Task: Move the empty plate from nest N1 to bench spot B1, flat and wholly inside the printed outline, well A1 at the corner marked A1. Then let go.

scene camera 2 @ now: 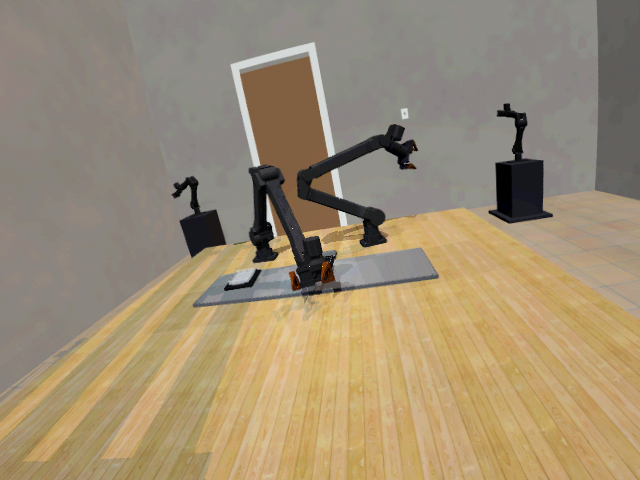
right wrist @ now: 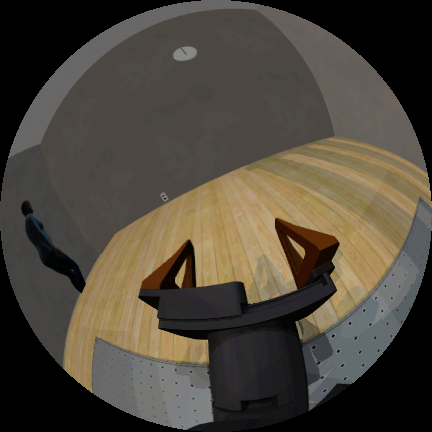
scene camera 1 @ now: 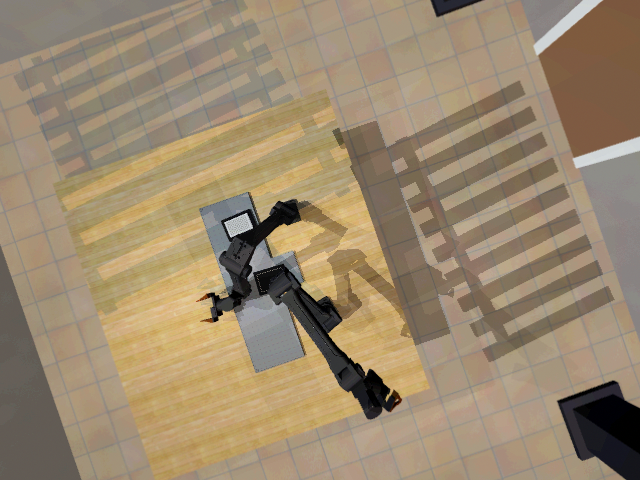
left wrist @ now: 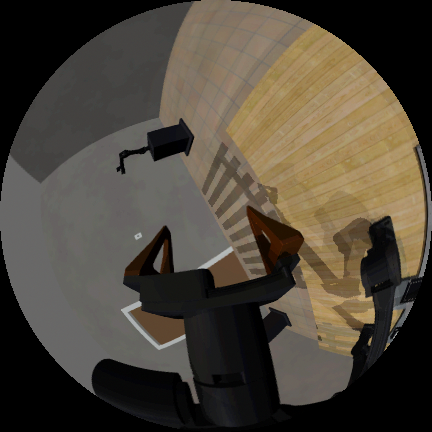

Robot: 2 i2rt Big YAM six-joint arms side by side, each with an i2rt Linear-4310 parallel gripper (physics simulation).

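Frame: origin at the left arm's base, x ahead, y down, z left, level; millimetres.
Seen in the pictures: left gripper, fingertip midpoint: [scene camera 2: 416,159] [scene camera 1: 391,391] [left wrist: 205,219]; right gripper, fingertip midpoint: [scene camera 2: 307,285] [right wrist: 232,233] [scene camera 1: 198,311]; left arm's base, origin of the base link: [scene camera 2: 373,242] [scene camera 1: 325,309] [left wrist: 383,237]; right arm's base, origin of the base link: [scene camera 2: 265,258] [scene camera 1: 290,212].
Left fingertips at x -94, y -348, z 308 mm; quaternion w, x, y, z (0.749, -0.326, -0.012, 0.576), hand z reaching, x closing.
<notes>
Offsets run from my left fingertips to a thing's top centre. Level surfaces: height alone.
A white plate @(dx +245, dy +309, dz -931 mm) [scene camera 1: 237,225] [scene camera 2: 242,277] lies in a black holder near one end of the grey perforated board @(dy +336 mm) [scene camera 1: 273,341] [scene camera 2: 392,266] [right wrist: 160,385]. Its wells and the labels N1, B1 and A1 are too small to read, and no printed outline can be made out. My right gripper [scene camera 1: 200,310] [scene camera 2: 311,283] [right wrist: 232,233] is open and empty, low beside the board's long edge, apart from the plate. My left gripper [scene camera 1: 395,400] [scene camera 2: 414,156] [left wrist: 205,219] is open and empty, raised high, far from the plate.
A dark, dotted-edged unit @(dx +253, dy +334, dz -596 mm) [scene camera 1: 262,283] [left wrist: 412,290] sits at the middle of the board, partly hidden by the left arm in scene camera 1. The right arm passes over the board next to the plate. The wooden table @(dy +348 mm) [scene camera 1: 180,403] [scene camera 2: 361,387] surrounds the board.
</notes>
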